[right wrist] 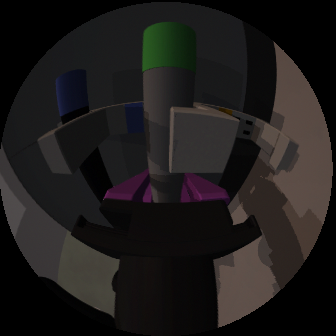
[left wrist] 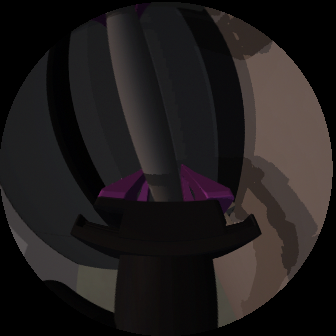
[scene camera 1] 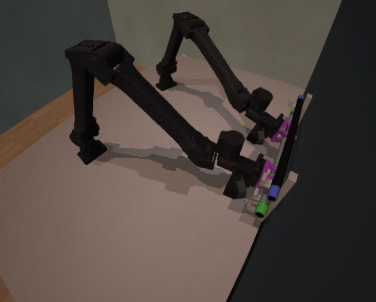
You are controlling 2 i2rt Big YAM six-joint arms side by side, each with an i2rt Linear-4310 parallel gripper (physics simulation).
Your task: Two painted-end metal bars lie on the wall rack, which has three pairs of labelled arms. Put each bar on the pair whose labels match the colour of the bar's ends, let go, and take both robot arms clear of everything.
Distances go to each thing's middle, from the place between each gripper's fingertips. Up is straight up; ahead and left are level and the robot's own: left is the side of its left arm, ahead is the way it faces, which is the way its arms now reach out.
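Labels:
The rack arm [right wrist: 200, 138] has my right gripper 40 mm past it and 60 mm to the left of it. Still counting from my right hand, there's the blue-ended black bar [scene camera 1: 274, 190], which is 140 mm to the left, 20 mm behind and 70 mm above, and the green-ended grey bar [right wrist: 169, 48], 130 mm to the left and 20 mm behind.
With the green-ended grey bar, my left hand is 80 mm to the left of it, 40 mm past it and 10 mm below it. Counted from that left hand, the rack arm is 270 mm to the right and 60 mm behind, while the blue-ended black bar is 70 mm to the right, 30 mm behind and 80 mm above.

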